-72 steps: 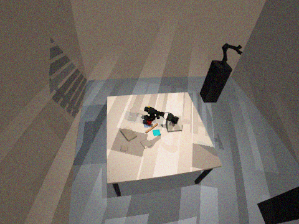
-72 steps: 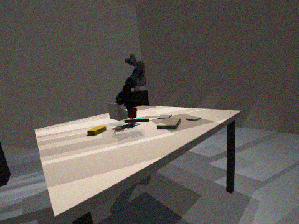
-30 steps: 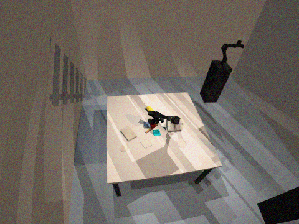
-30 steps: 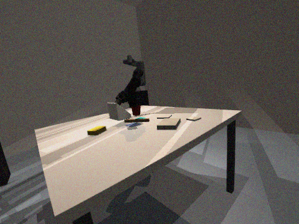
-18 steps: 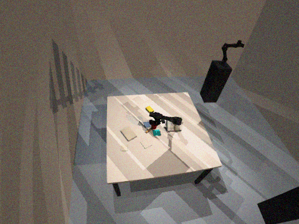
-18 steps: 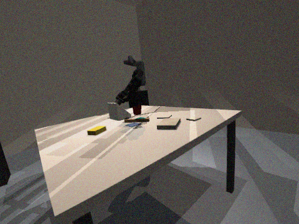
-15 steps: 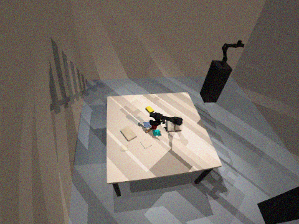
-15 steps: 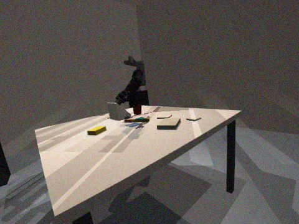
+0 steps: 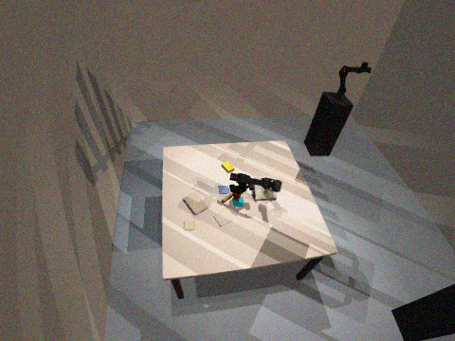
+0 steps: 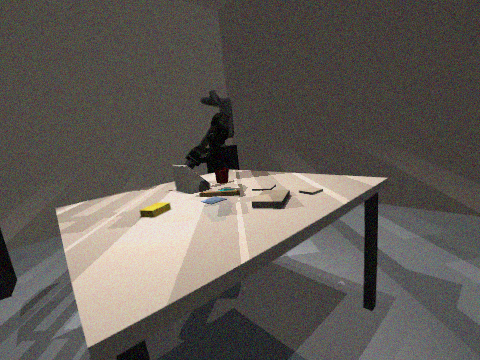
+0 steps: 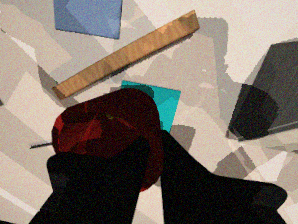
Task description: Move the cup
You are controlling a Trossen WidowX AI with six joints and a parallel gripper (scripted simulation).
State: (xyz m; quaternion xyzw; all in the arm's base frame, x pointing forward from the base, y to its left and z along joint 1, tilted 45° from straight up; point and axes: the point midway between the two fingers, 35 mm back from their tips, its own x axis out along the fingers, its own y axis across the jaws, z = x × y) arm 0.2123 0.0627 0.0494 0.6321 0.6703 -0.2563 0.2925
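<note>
The cyan pad lies 100 mm below my gripper tip, 20 mm to the left of it and 10 mm ahead of it. Also, from my gripper tip: wooden bar (90 mm below, 60 mm ahead, 50 mm to the right); blue pad (120 mm ahead, 110 mm to the right, 100 mm below); red cup (30 mm ahead).
</note>
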